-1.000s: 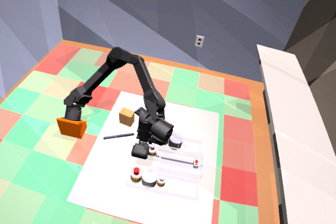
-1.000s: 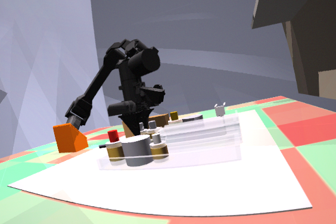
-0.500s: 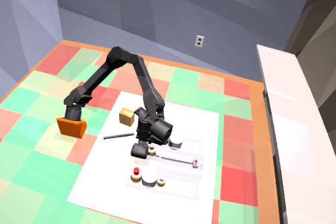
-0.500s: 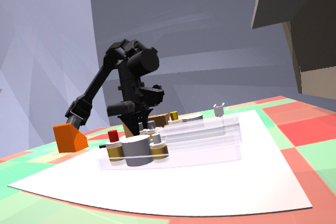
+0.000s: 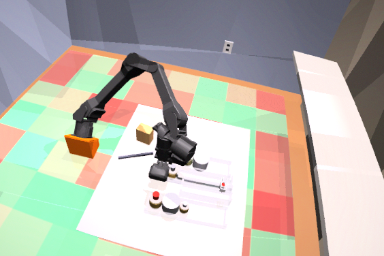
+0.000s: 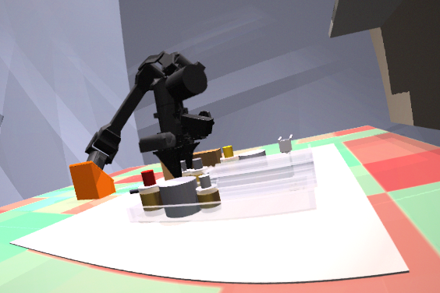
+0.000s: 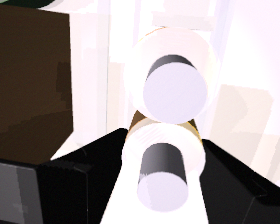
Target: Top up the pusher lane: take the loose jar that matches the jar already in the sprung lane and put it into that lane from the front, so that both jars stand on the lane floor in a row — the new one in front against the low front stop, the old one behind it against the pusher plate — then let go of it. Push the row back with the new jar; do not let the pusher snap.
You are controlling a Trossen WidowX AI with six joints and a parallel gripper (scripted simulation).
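My gripper tip is 1 cm short of the brown box, 8 cm to the right of it and 1 cm below it. From my gripper tip the other things lie so: sprung lane 15 cm ahead, 1 cm below; then dark rod 13 cm behind, 4 cm to the left, 2 cm below.
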